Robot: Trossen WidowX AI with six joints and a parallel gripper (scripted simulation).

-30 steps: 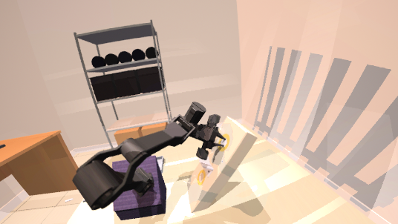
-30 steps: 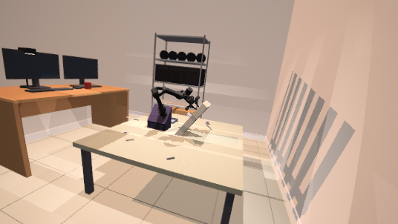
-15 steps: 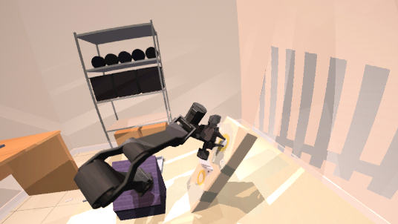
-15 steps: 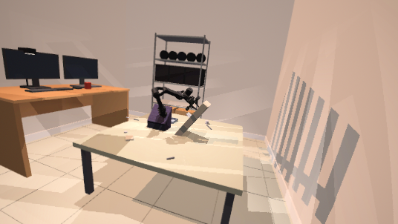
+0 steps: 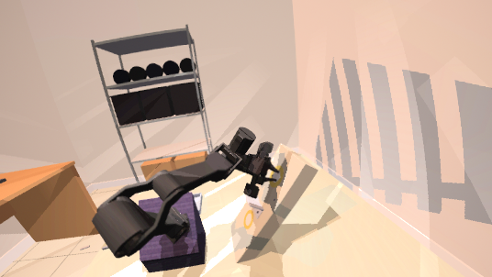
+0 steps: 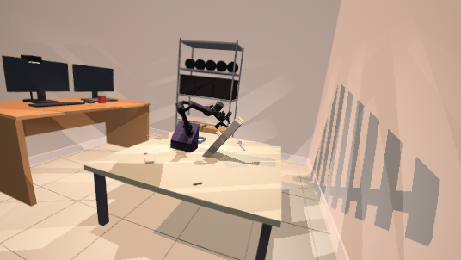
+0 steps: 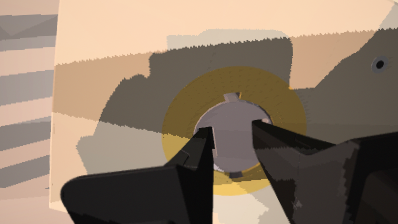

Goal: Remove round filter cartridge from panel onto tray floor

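My gripper tip is 10 mm short of the round filter cartridge and 10 mm above it.
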